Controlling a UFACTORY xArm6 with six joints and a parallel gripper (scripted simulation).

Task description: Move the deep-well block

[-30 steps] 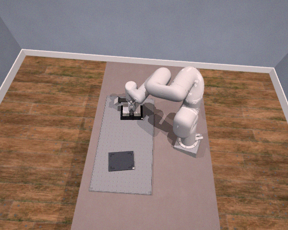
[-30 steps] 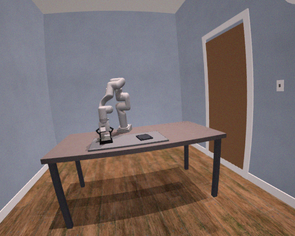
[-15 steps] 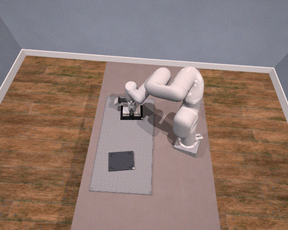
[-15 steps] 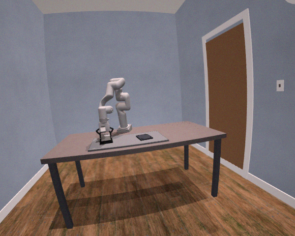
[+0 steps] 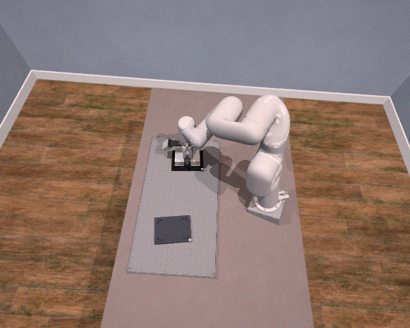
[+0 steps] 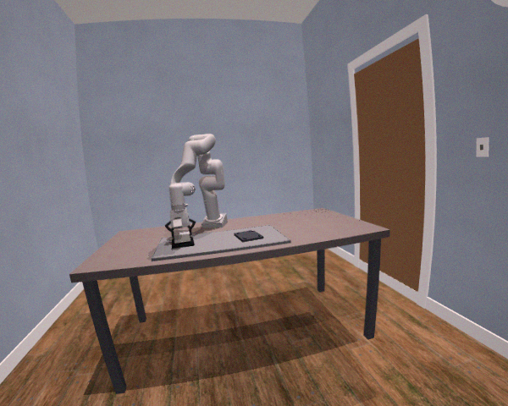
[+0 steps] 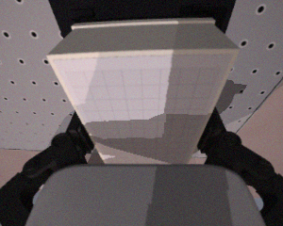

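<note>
The white deep-well block lies right at my hand. From my hand the other things lie so: black plate nest N2 (40 mm below); then dark plate nest N1 (350 mm to the left, 110 mm ahead, 40 mm below).
</note>
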